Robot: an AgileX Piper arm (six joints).
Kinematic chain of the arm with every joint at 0, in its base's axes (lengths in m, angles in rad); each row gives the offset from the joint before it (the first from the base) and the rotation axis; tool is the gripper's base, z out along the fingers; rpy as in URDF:
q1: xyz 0 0 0.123 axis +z
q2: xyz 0 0 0 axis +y
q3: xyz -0.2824 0 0.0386 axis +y
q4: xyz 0.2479 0 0.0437 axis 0.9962 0 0.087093
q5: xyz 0 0 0 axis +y
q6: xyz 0.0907 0 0.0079 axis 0.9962 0 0.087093
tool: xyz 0 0 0 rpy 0 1.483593 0
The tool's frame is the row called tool.
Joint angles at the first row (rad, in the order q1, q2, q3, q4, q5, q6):
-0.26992 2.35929 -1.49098 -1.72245 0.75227 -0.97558
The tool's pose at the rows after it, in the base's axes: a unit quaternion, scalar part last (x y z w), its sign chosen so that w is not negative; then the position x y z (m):
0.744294 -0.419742 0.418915 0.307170 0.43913 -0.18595 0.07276
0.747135 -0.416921 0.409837 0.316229 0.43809 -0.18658 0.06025
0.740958 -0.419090 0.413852 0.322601 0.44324 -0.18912 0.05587
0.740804 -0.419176 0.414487 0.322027 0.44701 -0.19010 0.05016
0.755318 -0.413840 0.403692 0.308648 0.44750 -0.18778 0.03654
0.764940 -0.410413 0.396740 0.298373 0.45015 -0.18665 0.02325
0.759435 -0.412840 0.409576 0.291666 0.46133 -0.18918 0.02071
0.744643 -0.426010 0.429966 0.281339 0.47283 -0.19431 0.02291
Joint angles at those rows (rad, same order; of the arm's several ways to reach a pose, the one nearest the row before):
-0.26992 2.40457 -1.49100 -1.72497 0.76190 -0.97359
-0.26992 2.43594 -1.49670 -1.72962 0.77626 -0.97237
-0.26992 2.46572 -1.53467 -1.72961 0.79322 -0.97237
-0.26991 2.49022 -1.56078 -1.72962 0.79226 -0.97236
-0.26993 2.51571 -1.56359 -1.72999 0.75539 -0.97239
-0.26991 2.55001 -1.58422 -1.72996 0.72841 -0.97242
-0.26993 2.58589 -1.65102 -1.72997 0.72024 -0.97144
-0.27430 2.61583 -1.72400 -1.72997 0.71516 -0.94891

